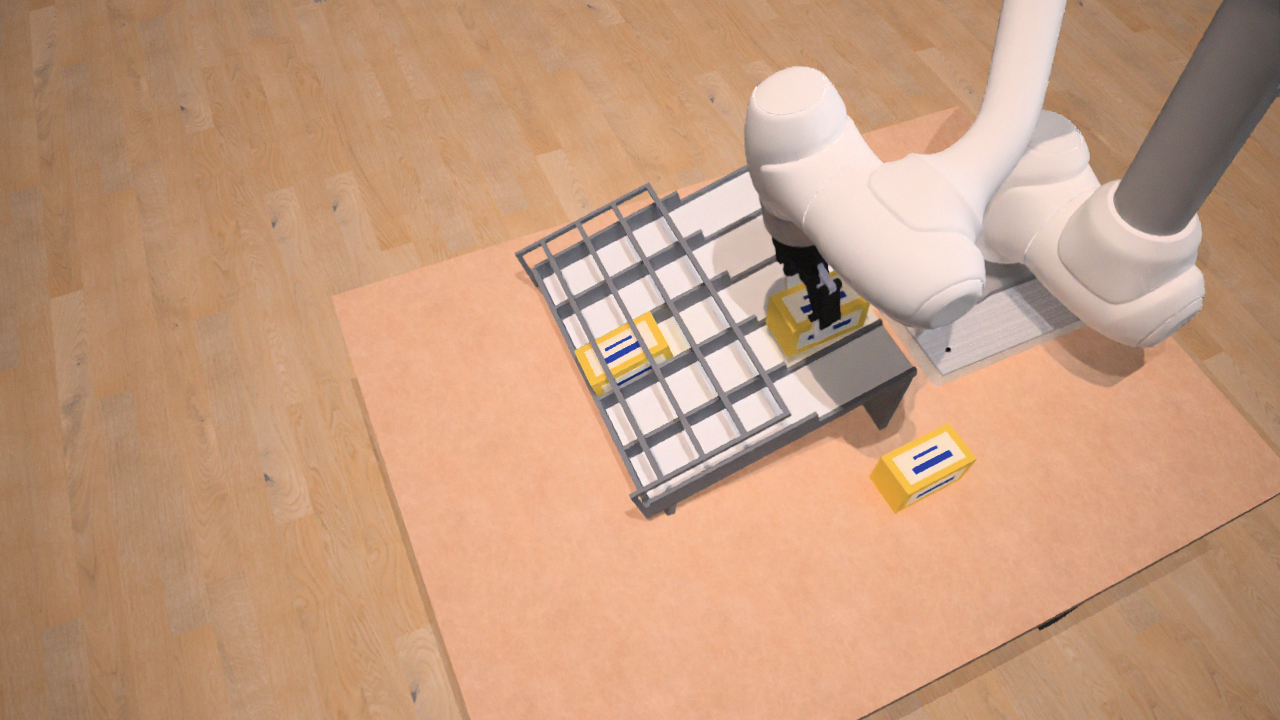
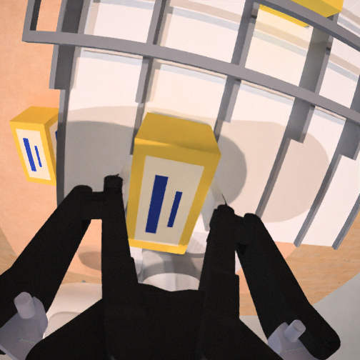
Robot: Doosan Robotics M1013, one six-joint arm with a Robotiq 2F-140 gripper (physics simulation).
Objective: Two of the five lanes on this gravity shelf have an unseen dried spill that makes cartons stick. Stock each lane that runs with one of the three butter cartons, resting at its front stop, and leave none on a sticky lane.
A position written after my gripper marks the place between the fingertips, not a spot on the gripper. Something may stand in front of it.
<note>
In view: my gripper point(image 1: 809, 316), a butter carton point(image 1: 624, 356), a butter carton point(image 1: 905, 476) and a butter carton point(image 1: 787, 318).
My gripper is seen too in image 2 point(image 2: 168, 174).
</note>
